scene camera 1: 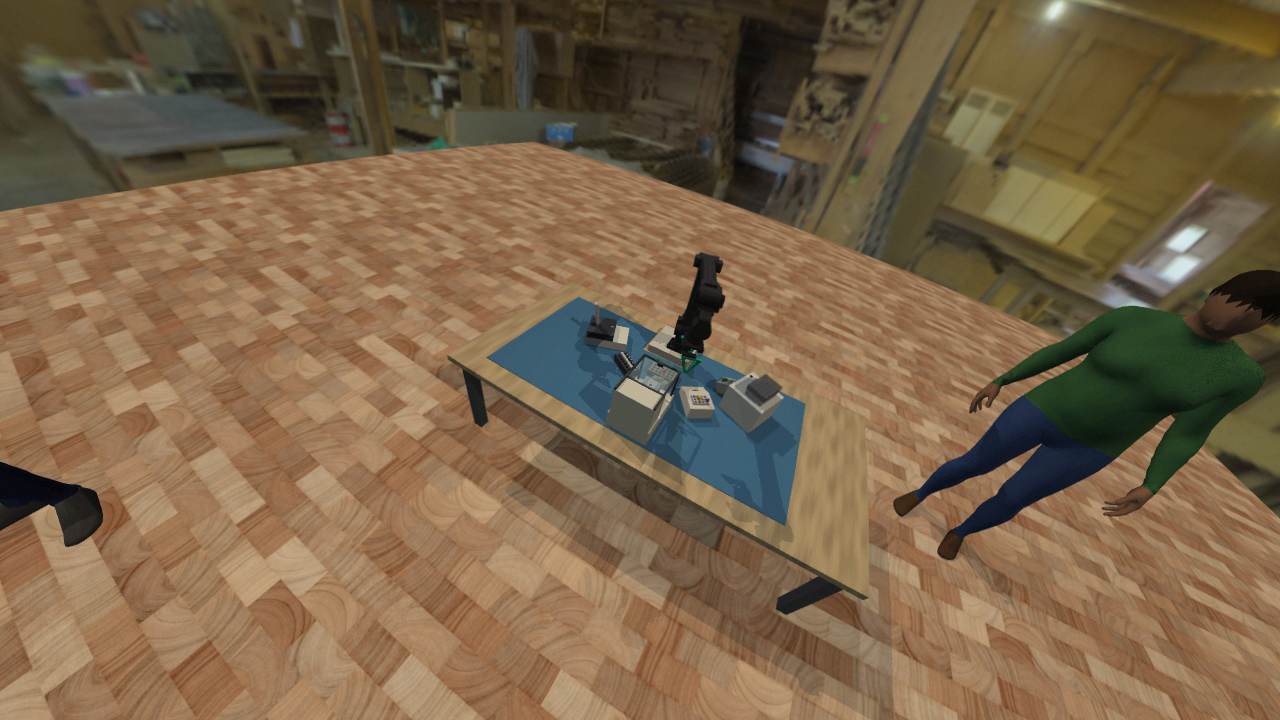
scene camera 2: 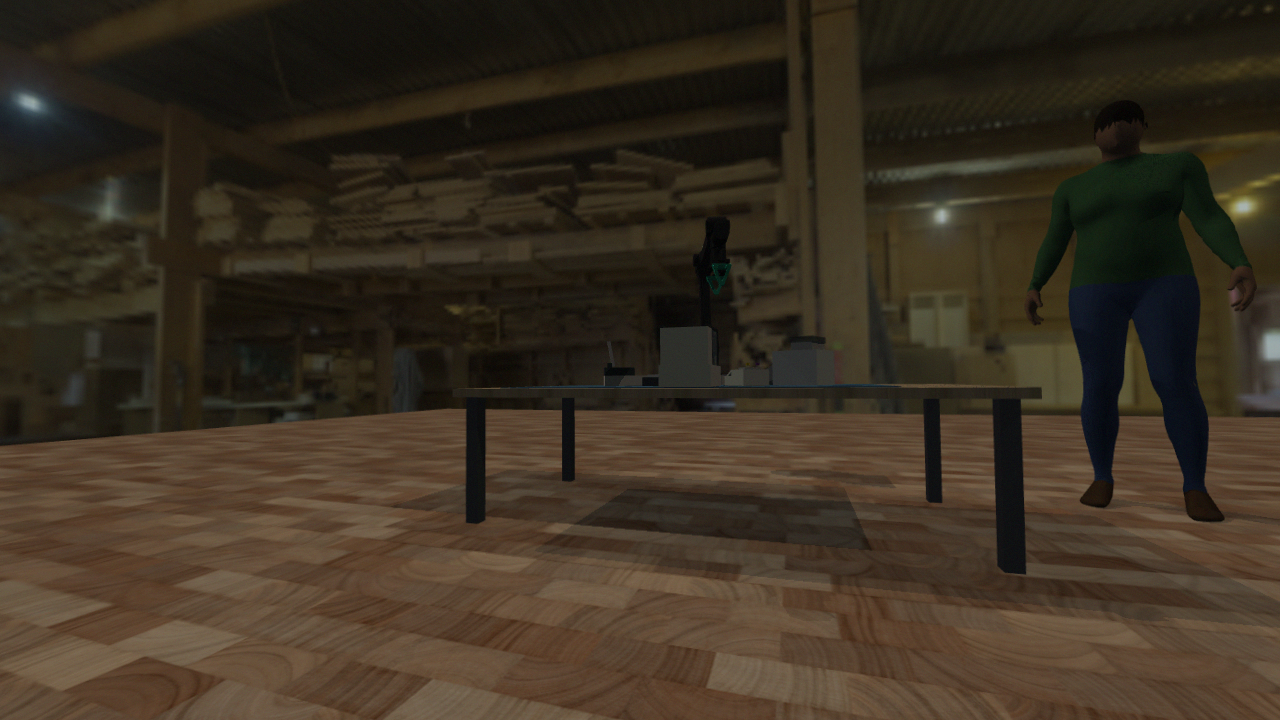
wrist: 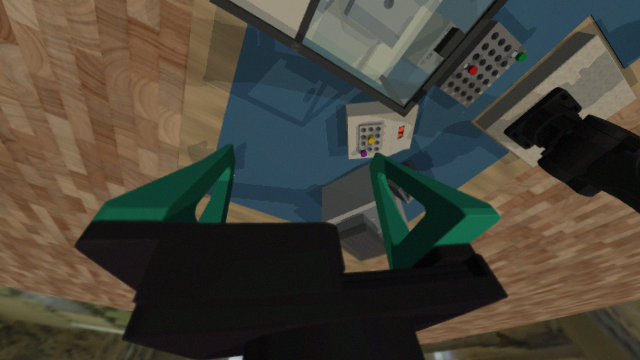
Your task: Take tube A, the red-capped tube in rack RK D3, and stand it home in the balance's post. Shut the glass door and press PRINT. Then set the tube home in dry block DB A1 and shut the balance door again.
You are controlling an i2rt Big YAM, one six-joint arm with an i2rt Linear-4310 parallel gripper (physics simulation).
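The red-capped tube stands in the grey rack, with a green-capped tube near its edge. The balance has a beige housing and a dark-framed glass chamber beside the rack; I cannot tell whether its door is open or shut, nor make out PRINT. The white dry block has a red display and holds a yellow-capped and a purple-capped tube. My gripper is open and empty, high above the table, clear of the balance and dry block.
A grey box-shaped machine stands beyond the dry block. A black strip rack and a black-and-white device stand on the balance's other side. My arm's base is near the rack. A person in green stands beyond the table's right end.
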